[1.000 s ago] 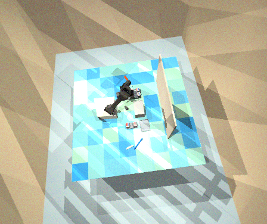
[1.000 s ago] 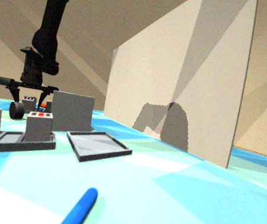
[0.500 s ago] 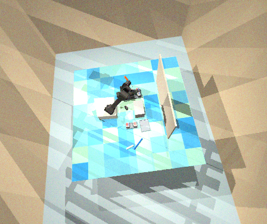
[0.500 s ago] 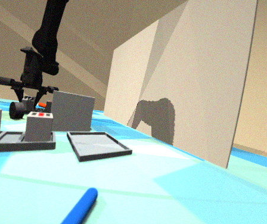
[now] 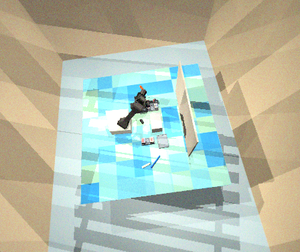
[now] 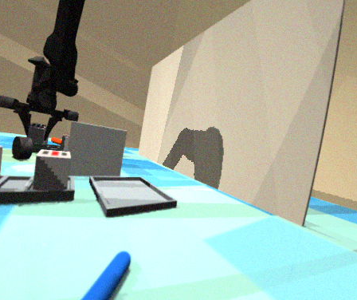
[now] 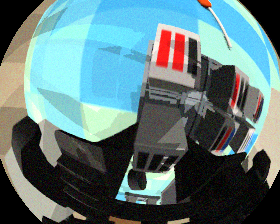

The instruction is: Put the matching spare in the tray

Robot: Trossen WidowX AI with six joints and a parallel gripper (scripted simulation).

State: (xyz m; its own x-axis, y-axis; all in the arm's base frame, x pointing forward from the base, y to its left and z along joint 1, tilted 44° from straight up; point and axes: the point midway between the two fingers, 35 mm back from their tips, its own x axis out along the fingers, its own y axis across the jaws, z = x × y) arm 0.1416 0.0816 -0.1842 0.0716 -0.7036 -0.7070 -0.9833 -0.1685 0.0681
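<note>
Right now the shallow dark tray is 320 mm to the right of my gripper tip, 220 mm ahead of it and 30 mm below it. The rest, counted from my gripper tip: plain grey box (150 mm to the right, 150 mm ahead, 20 mm above); then black cylinder (130 mm to the right, 10 mm below, 10 mm ahead); then dark rack (330 mm to the right, 80 mm ahead, 30 mm below).
</note>
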